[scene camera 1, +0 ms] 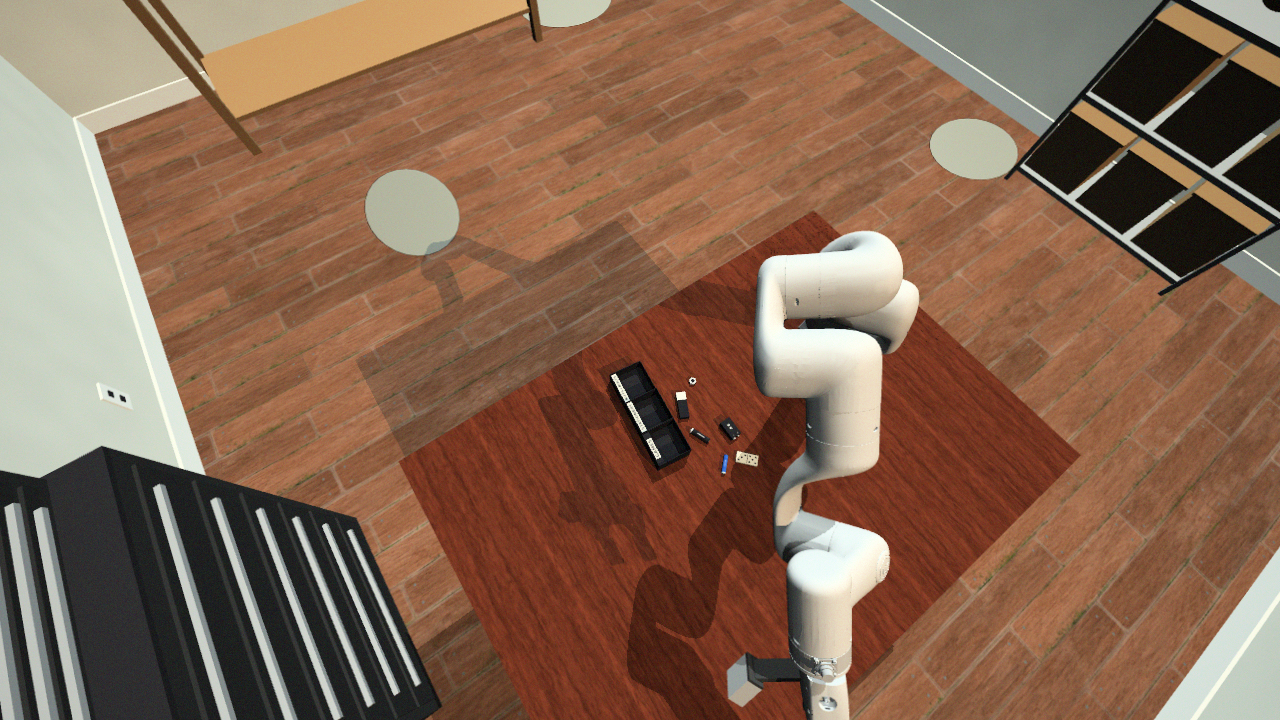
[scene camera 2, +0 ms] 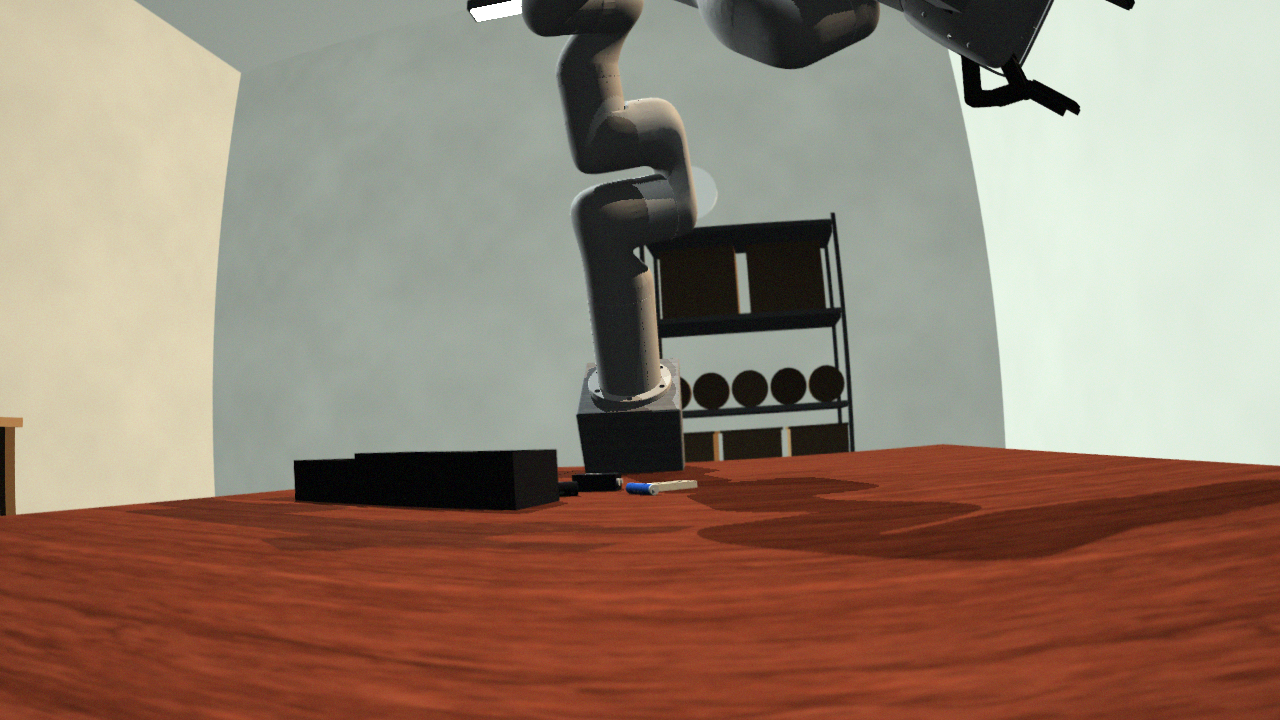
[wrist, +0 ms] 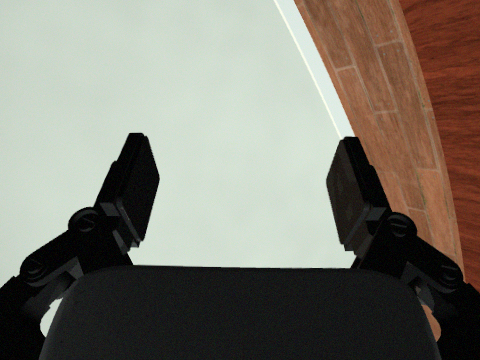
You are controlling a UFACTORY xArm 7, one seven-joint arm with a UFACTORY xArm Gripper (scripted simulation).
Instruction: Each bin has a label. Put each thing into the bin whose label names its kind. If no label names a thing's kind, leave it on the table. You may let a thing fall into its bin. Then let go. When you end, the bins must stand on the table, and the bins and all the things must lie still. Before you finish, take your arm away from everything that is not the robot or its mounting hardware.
black bin row: scene camera 1; scene camera 2; not seen in the wrist view (out of frame)
same spot on black bin row: (scene camera 2: 515,479) = (scene camera 1: 660,467)
